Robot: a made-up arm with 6 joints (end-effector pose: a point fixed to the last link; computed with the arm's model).
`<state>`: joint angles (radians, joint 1 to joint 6).
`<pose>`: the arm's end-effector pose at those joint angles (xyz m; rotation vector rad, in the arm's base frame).
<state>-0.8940 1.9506 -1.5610 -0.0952 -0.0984 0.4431</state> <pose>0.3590 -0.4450 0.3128 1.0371 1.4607 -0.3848</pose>
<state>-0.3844 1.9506 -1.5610 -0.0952 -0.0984 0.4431</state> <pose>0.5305 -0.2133 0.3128 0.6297 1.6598 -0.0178</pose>
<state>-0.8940 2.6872 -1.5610 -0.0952 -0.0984 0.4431</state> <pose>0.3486 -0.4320 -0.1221 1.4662 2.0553 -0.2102</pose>
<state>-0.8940 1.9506 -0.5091 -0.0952 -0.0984 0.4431</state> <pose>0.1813 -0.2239 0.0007 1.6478 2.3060 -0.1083</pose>
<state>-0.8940 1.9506 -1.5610 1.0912 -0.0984 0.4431</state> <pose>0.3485 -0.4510 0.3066 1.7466 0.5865 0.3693</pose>
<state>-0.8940 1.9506 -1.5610 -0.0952 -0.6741 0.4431</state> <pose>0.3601 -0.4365 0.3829 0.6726 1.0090 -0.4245</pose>
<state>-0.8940 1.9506 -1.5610 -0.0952 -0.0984 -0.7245</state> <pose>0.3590 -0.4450 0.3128 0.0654 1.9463 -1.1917</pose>
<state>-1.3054 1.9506 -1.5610 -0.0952 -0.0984 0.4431</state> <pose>0.1511 -0.5515 0.3128 1.3393 1.2420 -0.6770</pose>
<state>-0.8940 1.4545 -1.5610 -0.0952 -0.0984 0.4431</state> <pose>0.2574 -0.3186 0.5613 0.7459 1.0561 -0.4625</pose>
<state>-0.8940 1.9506 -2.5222 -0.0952 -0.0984 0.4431</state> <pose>0.2944 -0.3646 0.6872 0.4721 0.6749 -0.5111</pose>
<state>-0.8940 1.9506 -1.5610 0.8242 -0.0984 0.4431</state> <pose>0.3504 -0.4504 0.3091 1.6196 0.8083 0.1988</pose>
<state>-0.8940 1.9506 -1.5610 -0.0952 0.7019 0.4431</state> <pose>0.3177 -0.4077 0.2334 1.5518 2.0793 -0.2733</pose>
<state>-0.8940 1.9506 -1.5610 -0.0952 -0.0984 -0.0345</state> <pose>0.3590 -0.4450 0.3128 0.6779 1.7042 -0.7234</pose>
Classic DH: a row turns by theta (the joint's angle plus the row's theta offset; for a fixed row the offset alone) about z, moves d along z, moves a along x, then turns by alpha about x. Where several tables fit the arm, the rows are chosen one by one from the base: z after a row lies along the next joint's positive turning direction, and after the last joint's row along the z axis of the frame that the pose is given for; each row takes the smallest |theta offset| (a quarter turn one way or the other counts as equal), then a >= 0, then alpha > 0; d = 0 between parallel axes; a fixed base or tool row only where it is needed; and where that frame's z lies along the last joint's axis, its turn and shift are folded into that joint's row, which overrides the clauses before.
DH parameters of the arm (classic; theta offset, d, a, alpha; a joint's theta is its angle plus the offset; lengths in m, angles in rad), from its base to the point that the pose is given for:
joint 1: 0 0.1169 0 -1.5708
joint 2: 0.136 0 -0.3267 0
joint 3: 1.3476 0 -0.0259 1.5708
joint 4: 0 0.2945 0 -1.5708
joint 5: 0 0 0.0001 1.5708
joint 6: 0 0.1244 0 0

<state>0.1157 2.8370 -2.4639 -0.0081 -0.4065 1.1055</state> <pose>0.7305 0.0853 0.1284 0.7186 1.3492 0.9858</pose>
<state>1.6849 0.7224 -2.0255 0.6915 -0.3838 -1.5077</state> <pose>0.0523 -0.1960 0.7785 0.1923 0.2000 0.8413</pose>
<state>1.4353 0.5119 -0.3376 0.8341 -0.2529 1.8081</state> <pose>0.0440 0.1524 0.3245 -1.1715 -1.3999 -1.8469</pose>
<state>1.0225 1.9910 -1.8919 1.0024 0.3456 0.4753</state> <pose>0.2740 0.5170 0.3926 0.2175 2.2736 1.8542</pose>
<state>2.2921 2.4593 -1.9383 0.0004 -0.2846 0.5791</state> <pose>-0.4492 0.5108 0.1678 -1.7043 1.4784 1.9247</pose>
